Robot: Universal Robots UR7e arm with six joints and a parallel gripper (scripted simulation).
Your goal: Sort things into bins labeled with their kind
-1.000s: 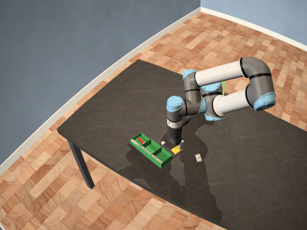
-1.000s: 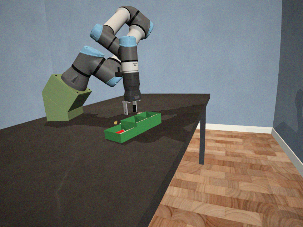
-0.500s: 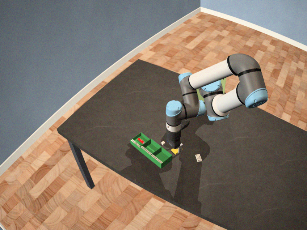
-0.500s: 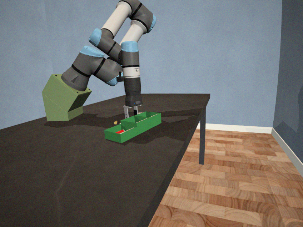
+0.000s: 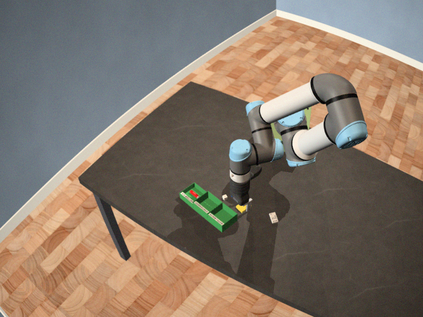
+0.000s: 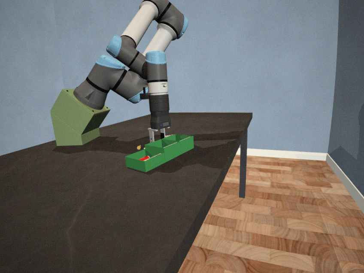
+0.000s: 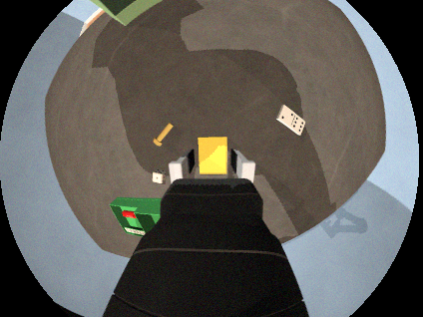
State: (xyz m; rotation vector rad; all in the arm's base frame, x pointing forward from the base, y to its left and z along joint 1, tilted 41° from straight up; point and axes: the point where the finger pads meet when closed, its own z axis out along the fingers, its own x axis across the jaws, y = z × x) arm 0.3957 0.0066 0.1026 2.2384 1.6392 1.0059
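The flat yellow block is 2 cm below my hand. The rest, counted from my hand: white domino: 3 cm behind, 13 cm to the left, 2 cm below; then brass bolt: 4 cm behind, 7 cm to the right, 2 cm below; then white die: 1 cm ahead, 9 cm to the right, 2 cm below.
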